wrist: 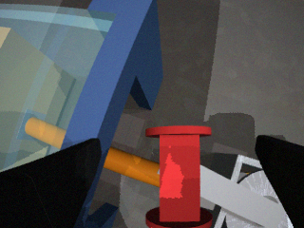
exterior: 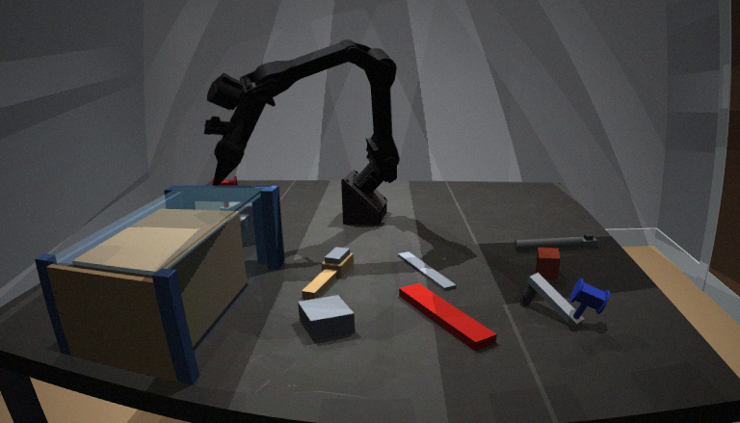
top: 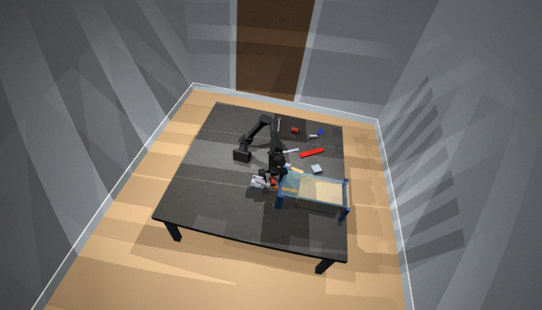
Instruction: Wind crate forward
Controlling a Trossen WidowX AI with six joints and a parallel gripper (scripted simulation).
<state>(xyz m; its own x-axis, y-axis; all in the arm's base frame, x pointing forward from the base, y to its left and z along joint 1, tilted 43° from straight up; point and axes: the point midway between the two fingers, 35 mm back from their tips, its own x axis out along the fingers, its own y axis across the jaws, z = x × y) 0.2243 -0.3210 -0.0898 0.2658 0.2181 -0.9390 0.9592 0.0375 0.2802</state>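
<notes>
Right now my gripper tip is 3 cm above the red spool-shaped grip and 2 cm to the right of it. The rest, counted from my gripper tip: grey winch 13 cm below, 12 cm behind, 4 cm to the left; then clear-panelled cubby 30 cm ahead, 4 cm below; then wooden-handled tool 26 cm to the left, 15 cm ahead, 14 cm below.
</notes>
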